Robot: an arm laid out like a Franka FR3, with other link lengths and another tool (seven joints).
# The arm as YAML. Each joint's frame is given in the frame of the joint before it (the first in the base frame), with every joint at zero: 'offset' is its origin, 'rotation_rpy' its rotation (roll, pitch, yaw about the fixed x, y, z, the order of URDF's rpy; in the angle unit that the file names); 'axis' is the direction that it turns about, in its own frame. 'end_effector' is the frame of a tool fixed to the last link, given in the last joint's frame.
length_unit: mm
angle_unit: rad
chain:
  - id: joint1
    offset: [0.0, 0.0, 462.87]
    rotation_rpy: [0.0, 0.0, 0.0]
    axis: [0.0, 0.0, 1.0]
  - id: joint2
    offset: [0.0, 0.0, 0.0]
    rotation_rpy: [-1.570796, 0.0, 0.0]
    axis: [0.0, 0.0, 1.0]
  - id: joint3
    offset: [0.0, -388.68, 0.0]
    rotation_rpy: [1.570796, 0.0, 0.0]
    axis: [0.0, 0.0, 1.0]
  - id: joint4
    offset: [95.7, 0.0, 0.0]
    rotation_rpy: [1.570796, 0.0, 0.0]
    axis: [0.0, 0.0, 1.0]
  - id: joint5
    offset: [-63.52, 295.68, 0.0]
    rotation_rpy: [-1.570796, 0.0, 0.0]
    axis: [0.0, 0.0, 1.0]
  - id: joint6
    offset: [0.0, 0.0, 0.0]
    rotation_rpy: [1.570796, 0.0, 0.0]
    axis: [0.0, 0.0, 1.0]
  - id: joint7
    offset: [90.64, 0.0, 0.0]
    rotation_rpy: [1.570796, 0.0, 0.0]
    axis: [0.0, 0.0, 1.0]
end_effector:
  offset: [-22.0, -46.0, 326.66]
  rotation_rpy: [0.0, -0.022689, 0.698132]
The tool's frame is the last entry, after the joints.
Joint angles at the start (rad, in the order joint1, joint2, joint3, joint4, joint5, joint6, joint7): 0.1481, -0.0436, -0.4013, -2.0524, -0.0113, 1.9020, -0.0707
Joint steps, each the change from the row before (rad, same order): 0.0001, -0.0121, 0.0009, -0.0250, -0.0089, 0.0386, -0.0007; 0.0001, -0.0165, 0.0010, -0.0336, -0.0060, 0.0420, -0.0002; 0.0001, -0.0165, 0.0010, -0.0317, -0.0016, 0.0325, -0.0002; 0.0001, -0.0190, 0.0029, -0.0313, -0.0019, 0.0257, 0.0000; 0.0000, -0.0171, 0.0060, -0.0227, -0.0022, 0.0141, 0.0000; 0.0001, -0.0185, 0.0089, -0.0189, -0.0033, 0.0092, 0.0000; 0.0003, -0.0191, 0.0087, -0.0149, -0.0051, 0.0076, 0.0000; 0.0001, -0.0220, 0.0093, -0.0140, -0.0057, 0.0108, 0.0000; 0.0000, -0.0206, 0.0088, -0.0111, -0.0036, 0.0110, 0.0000
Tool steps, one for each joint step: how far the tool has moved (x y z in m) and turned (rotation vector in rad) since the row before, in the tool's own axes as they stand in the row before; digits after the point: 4 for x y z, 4 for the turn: 0.0035, -0.0001, 0.0022, 0.0114, 0.0223, -0.0059; 0.0009, 0.0003, 0.0032, 0.0145, 0.0187, -0.0051; -0.0019, 0.0007, 0.0030, 0.0134, 0.0102, -0.0035; -0.0042, 0.0014, 0.0024, 0.0113, 0.0067, -0.0054; -0.0052, 0.0009, 0.0008, 0.0073, 0.0038, -0.0082; -0.0059, 0.0003, -0.0007, 0.0065, 0.0048, -0.0117; -0.0047, 0.0001, -0.0021, 0.0069, 0.0082, -0.0125; -0.0036, -0.0008, -0.0037, 0.0111, 0.0138, -0.0133; -0.0027, -0.0018, -0.0044, 0.0132, 0.0146, -0.0116
